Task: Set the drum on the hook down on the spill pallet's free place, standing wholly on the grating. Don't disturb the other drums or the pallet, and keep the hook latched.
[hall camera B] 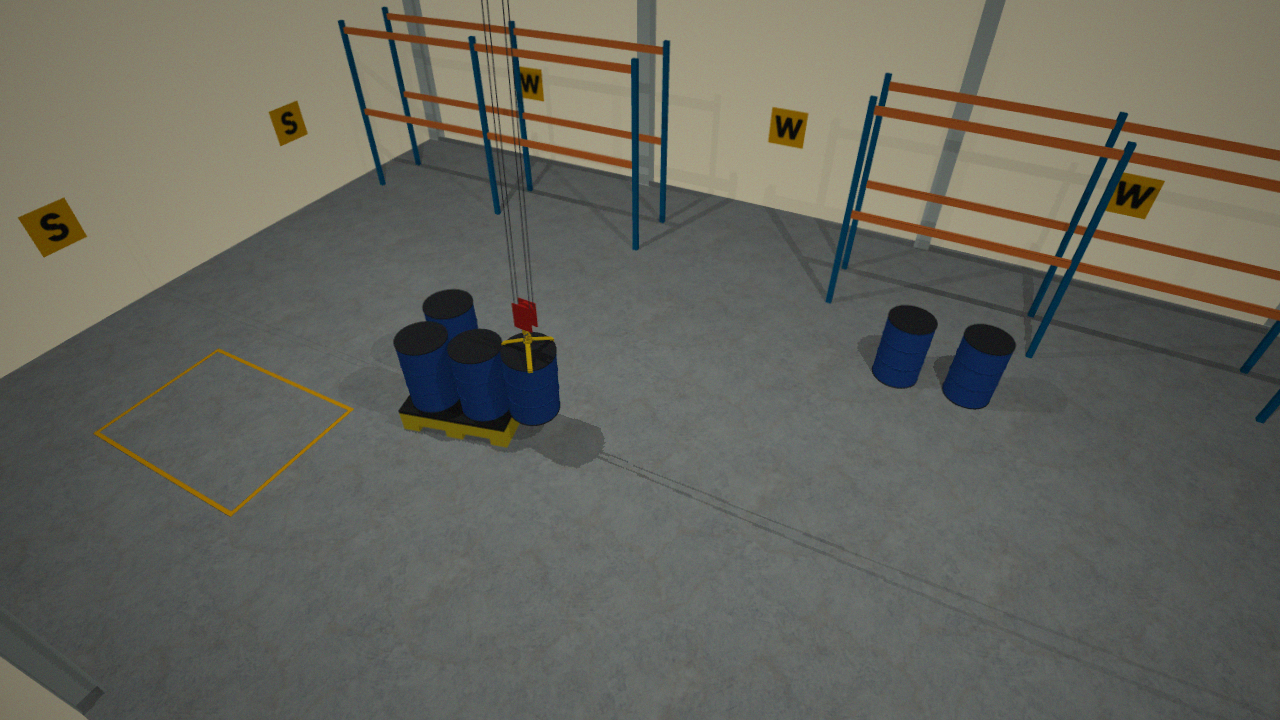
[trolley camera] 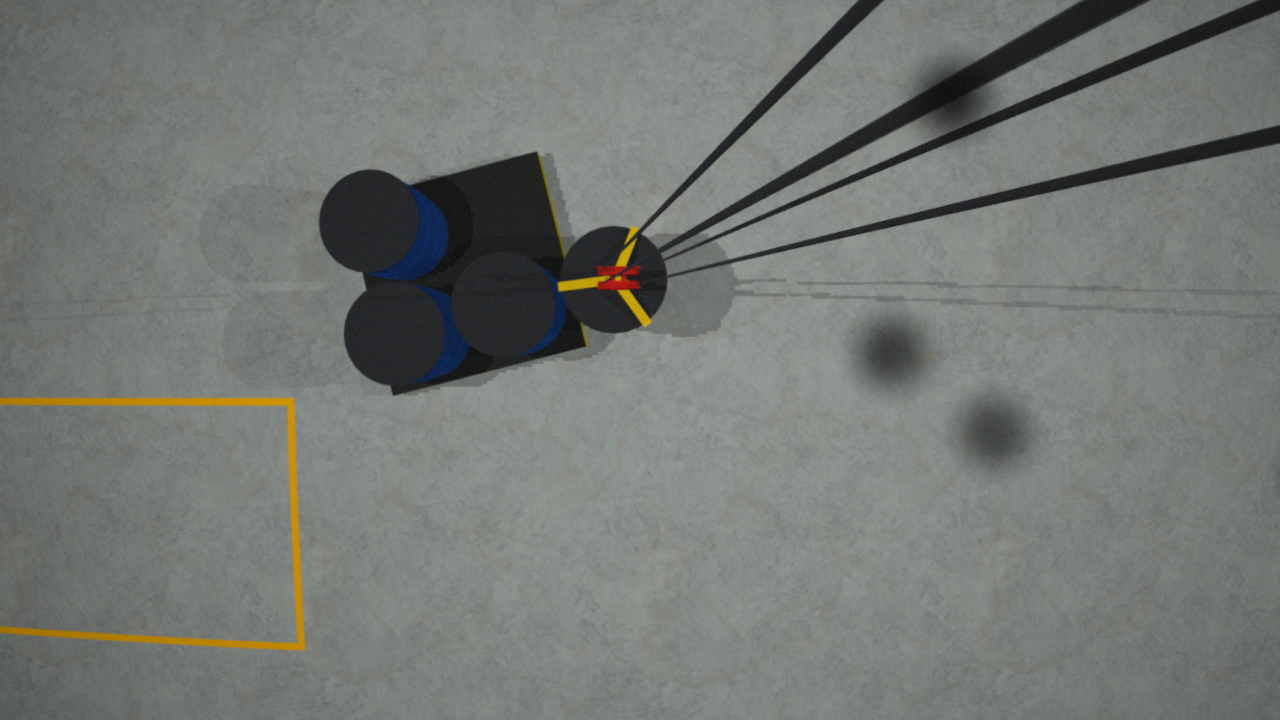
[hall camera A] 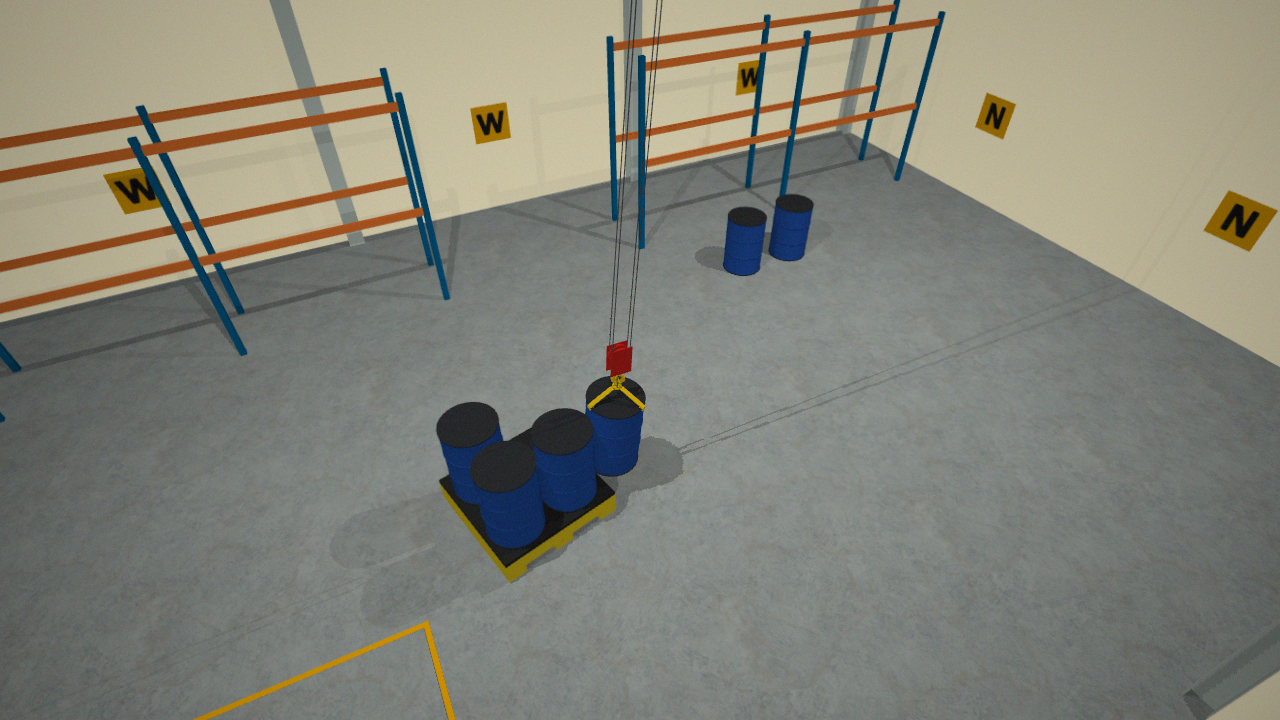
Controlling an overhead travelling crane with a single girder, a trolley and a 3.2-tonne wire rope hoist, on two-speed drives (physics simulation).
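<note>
The blue drum (hall camera A: 615,445) (hall camera B: 534,394) (trolley camera: 590,306) hangs upright from my gripper (hall camera A: 617,385) (hall camera B: 527,340) (trolley camera: 617,278), the hook with a yellow three-armed grab, shut on its rim. The latch is too small to make out. The spill pallet (hall camera A: 604,507) (hall camera B: 465,426) (trolley camera: 501,201) carries three drums; its free place is the upper right quarter in the trolley view. The hanging drum is beside the pallet's right edge there, below that quarter and right beside the nearest standing drum (hall camera A: 563,434) (hall camera B: 475,349) (trolley camera: 503,304). Any gap between these two is unclear.
Two more blue drums (hall camera A: 743,241) (hall camera B: 980,367) stand apart near the racks. A yellow marked rectangle (hall camera A: 313,671) (hall camera B: 290,462) (trolley camera: 297,519) lies on the floor near the pallet. Blue and orange racks (hall camera A: 641,152) (hall camera B: 635,152) line the W wall.
</note>
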